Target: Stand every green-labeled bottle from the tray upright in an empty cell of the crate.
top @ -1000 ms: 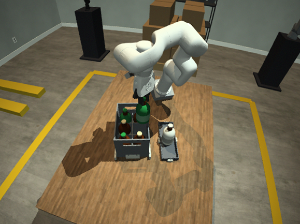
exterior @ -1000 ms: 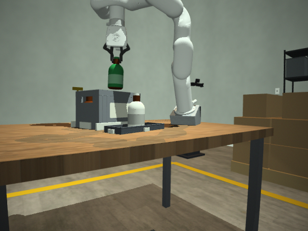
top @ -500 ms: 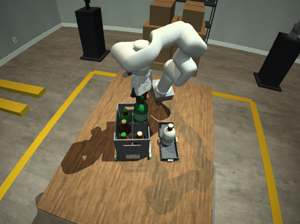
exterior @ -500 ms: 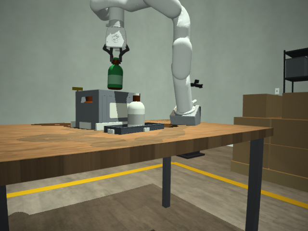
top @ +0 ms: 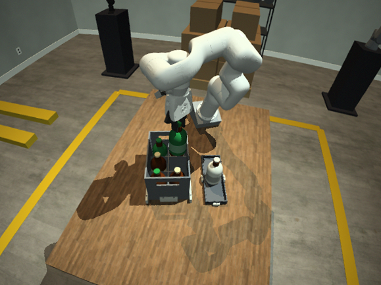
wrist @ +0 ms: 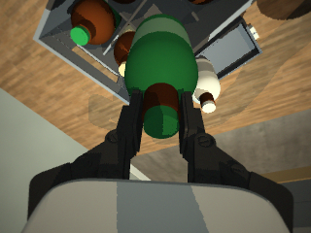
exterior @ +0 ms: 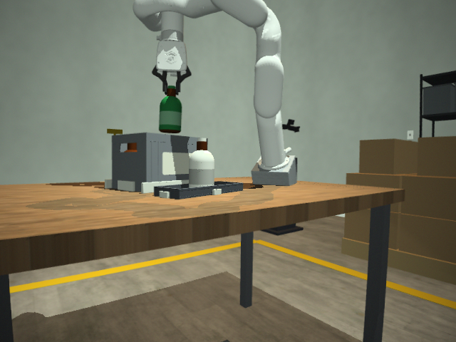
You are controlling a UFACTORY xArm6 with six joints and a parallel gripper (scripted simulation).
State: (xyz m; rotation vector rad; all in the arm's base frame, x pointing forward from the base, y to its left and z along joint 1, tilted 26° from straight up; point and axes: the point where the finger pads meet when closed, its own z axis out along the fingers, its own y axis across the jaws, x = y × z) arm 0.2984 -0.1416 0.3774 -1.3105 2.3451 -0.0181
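The grey crate lies 250 mm below my hand, 40 mm to the right of it and 10 mm ahead of it. Round my hand: tray (320 mm below, 170 mm to the left, 20 mm behind); then white-labeled bottle (250 mm below, 170 mm to the left, 20 mm behind).
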